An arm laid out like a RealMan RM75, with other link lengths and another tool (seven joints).
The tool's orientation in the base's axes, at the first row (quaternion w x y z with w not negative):
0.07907 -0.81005 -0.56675 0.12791
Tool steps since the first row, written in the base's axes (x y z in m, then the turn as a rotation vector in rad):
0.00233 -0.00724 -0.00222 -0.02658 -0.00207 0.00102
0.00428 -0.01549 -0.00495 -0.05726 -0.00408 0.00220
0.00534 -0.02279 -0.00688 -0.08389 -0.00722 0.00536
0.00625 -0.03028 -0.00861 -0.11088 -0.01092 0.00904
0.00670 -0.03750 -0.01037 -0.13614 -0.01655 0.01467
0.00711 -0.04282 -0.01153 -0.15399 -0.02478 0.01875
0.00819 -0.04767 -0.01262 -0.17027 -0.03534 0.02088
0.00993 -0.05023 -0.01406 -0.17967 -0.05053 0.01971
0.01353 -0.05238 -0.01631 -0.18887 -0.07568 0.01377
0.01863 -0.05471 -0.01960 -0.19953 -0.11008 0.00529
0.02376 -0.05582 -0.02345 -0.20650 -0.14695 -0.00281
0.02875 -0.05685 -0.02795 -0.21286 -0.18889 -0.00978
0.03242 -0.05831 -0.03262 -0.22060 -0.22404 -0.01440
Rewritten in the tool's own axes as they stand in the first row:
-0.00578 0.00520 0.00155 -0.01070 -0.02343 0.00695
-0.01256 0.01054 0.00372 -0.02269 -0.05061 0.01497
-0.01884 0.01454 0.00537 -0.03466 -0.07430 0.01991
-0.02537 0.01841 0.00688 -0.04733 -0.09827 0.02447
-0.03179 0.02179 0.00855 -0.06148 -0.12054 0.02669
-0.03652 0.02431 0.00962 -0.07549 -0.13485 0.02823
-0.04059 0.02725 0.01042 -0.09093 -0.14640 0.03121
-0.04226 0.03009 0.01132 -0.10811 -0.14928 0.03537
-0.04284 0.03468 0.01244 -0.13400 -0.14724 0.04420
-0.04298 0.04096 0.01411 -0.16874 -0.14263 0.05604
-0.04191 0.04700 0.01628 -0.20466 -0.13395 0.06646
-0.04072 0.05307 0.01911 -0.24526 -0.12329 0.07572
-0.04035 0.05814 0.02251 -0.28022 -0.11685 0.08302

